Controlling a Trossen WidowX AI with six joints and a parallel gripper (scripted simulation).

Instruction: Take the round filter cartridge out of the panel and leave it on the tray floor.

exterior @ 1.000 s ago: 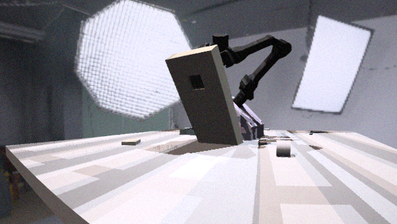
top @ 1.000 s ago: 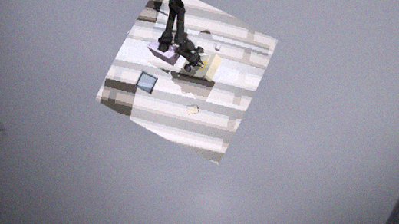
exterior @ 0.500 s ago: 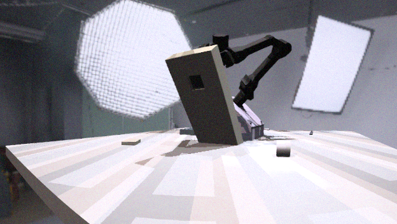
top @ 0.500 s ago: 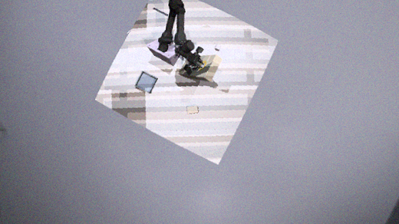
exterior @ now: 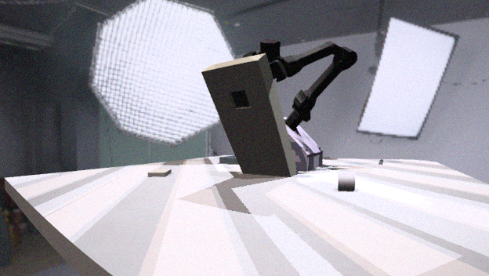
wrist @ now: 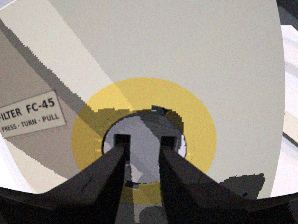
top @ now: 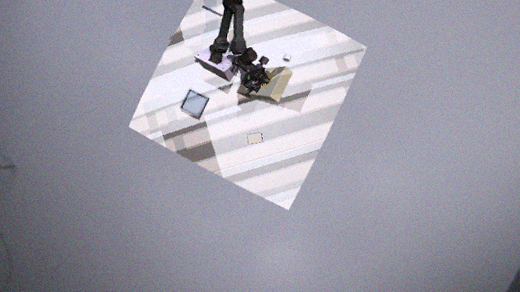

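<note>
My gripper tip is 10 mm short of the round white filter cartridge and 10 mm above it. The rest, counted from my gripper tip: small flat block: 70 mm ahead, 320 mm to the right, 260 mm below; grey-blue tray: 400 mm behind, 290 mm to the right, 260 mm below; beige panel: 30 mm behind, 80 mm below.
</note>
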